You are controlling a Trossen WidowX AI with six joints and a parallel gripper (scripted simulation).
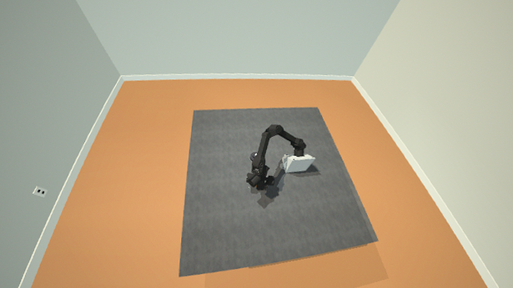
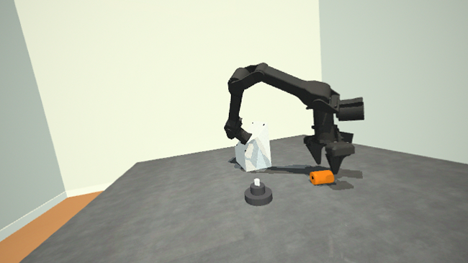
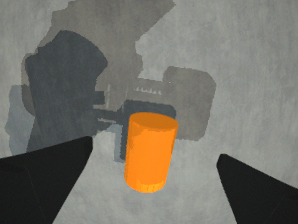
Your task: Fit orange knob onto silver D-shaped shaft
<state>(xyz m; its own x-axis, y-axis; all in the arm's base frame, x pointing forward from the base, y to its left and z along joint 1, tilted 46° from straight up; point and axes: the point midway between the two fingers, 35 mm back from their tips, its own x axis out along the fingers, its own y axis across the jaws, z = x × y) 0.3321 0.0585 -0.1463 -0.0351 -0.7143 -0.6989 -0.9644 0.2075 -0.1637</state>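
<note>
The orange knob is 3 cm below my gripper tip. Round my gripper tip: round pedestal: 2 cm behind, 24 cm to the right, 2 cm below.
</note>
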